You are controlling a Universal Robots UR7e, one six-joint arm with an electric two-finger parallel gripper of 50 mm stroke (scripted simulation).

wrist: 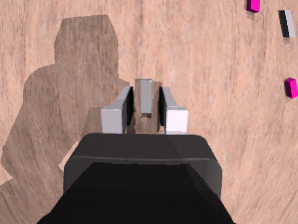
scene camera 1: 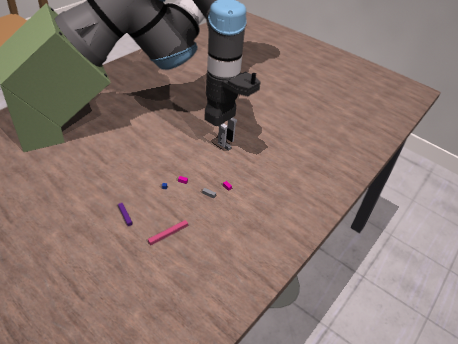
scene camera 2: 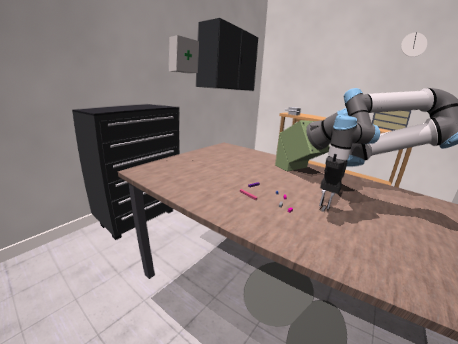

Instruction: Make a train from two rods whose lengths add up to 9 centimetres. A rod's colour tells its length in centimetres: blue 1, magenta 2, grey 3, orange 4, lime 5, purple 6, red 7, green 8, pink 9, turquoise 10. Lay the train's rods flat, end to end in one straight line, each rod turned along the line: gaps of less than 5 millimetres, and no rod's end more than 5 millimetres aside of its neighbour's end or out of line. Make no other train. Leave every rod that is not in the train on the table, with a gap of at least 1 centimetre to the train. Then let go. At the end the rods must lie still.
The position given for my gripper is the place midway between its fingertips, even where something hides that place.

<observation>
I see my gripper [scene camera 1: 225, 142].
My gripper shows as well in the wrist view [wrist: 146, 98].
</observation>
